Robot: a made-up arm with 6 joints.
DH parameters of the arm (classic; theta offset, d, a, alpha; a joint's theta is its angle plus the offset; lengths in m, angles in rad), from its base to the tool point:
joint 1: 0 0.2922 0 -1.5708
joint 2: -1.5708 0 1.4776 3.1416
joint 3: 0 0 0 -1.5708
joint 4: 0 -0.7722 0 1.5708
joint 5: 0 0.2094 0 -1.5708
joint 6: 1.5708 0 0 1.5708
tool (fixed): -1.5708 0 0 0
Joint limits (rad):
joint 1: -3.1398..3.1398
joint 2: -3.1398..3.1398
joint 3: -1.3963..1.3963
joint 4: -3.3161..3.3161
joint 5: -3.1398..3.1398
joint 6: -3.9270..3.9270
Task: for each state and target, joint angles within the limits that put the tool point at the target. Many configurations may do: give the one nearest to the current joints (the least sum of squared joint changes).
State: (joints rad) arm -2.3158 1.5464 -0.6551 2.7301 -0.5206 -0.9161
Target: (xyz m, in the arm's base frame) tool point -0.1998 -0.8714 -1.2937
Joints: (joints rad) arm -1.9965 2.2027 0.0724 2.5855 -0.5206 -0.9161
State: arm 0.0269 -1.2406 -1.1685 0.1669 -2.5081 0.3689
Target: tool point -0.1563 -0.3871 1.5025
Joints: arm 0.6774 -0.8436 -0.6073 0.2342 -2.5081 0.3689
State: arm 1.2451 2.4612 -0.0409 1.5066 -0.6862 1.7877
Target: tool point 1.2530 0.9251 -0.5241
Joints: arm 0.6562 1.5849 -0.1479 1.4195 -0.6862 1.7877
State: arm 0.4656 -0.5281 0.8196 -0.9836 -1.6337 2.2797
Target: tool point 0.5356 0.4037 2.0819
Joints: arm 0.7888 -0.0447 0.5979 -1.0971 -1.6337 2.2797
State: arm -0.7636 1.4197 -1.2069 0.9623 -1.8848 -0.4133
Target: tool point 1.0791 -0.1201 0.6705
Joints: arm -0.0238 0.6722 -0.9313 1.1031 -1.8848 -0.4133
